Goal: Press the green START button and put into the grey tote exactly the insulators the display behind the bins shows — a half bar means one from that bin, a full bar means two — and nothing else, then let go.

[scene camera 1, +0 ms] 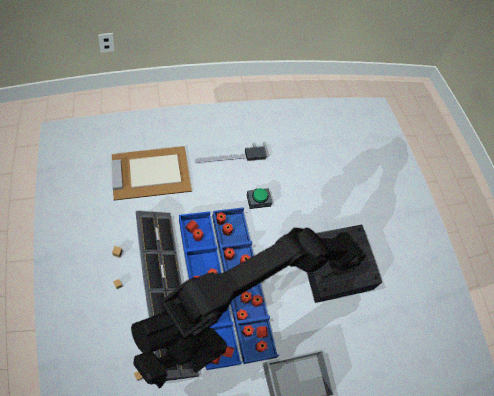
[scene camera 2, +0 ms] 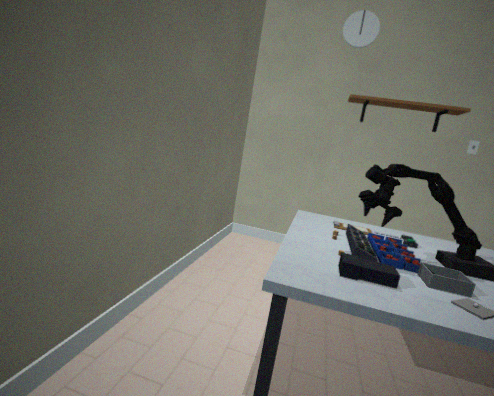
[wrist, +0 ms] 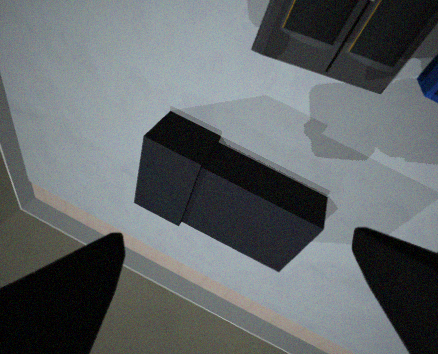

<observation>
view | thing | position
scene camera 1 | my gripper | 177,378
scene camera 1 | grey tote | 312,366
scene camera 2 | my gripper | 373,221
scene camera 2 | grey tote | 436,277
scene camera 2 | dark box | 350,266
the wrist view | my gripper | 239,241
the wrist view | dark box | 185,175
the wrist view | dark display panel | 271,41
</observation>
